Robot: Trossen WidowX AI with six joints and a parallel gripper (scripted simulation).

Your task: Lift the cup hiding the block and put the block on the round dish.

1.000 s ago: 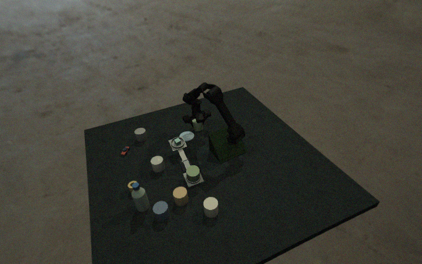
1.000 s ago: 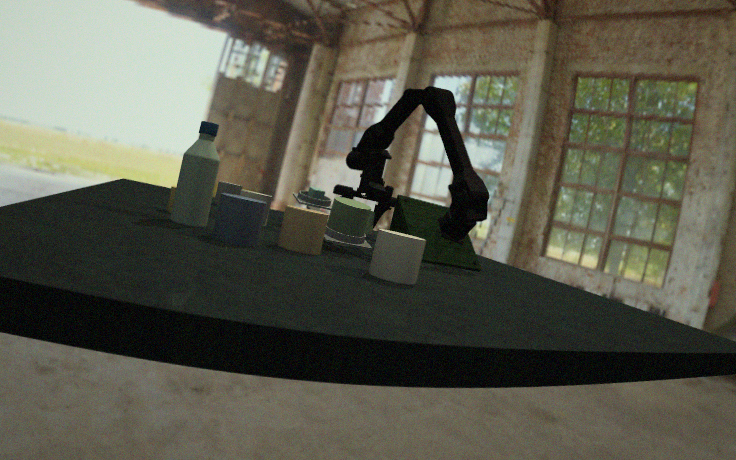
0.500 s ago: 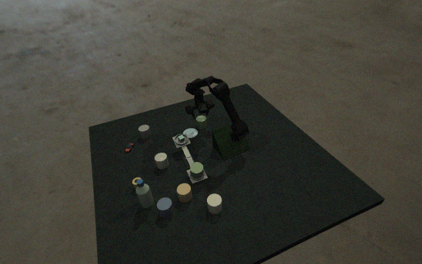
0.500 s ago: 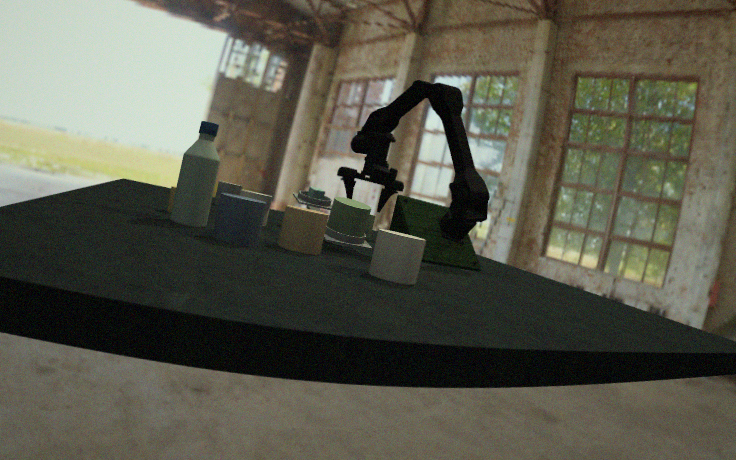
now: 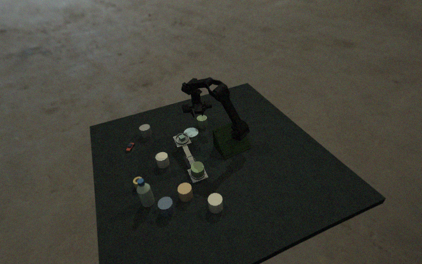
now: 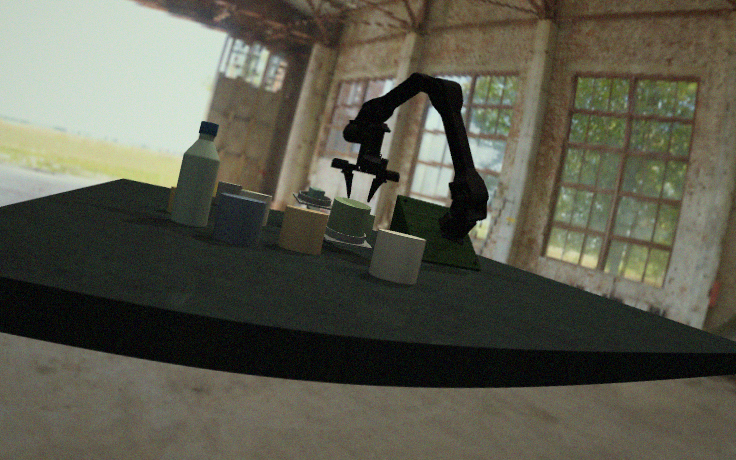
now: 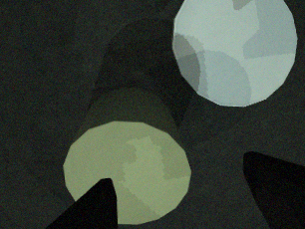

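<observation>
My gripper tip is now 160 mm short of the green block, 150 mm to the right of it and 10 mm above it. The rest, counted from my gripper tip: green cup: 430 mm to the left, 150 mm ahead, 40 mm below; then round dish: 90 mm below, 70 mm ahead, 30 mm to the left; then grey cup: 330 mm ahead, 90 mm to the right, 60 mm below.
</observation>
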